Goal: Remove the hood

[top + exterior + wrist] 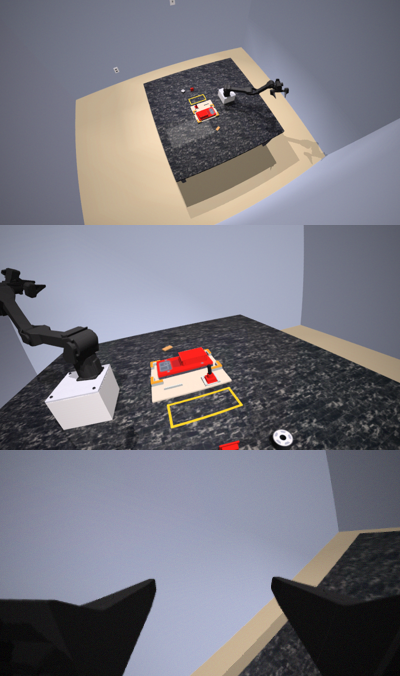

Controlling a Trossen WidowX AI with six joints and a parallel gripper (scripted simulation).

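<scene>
The red hood lies 69 cm ahead of my gripper tip, 39 cm below it and 22 cm to the right of it. Round my gripper tip: white wheel: 84 cm ahead, 59 cm to the right, 42 cm below; then small tan block: 57 cm ahead, 42 cm below, 3 cm to the right.
</scene>
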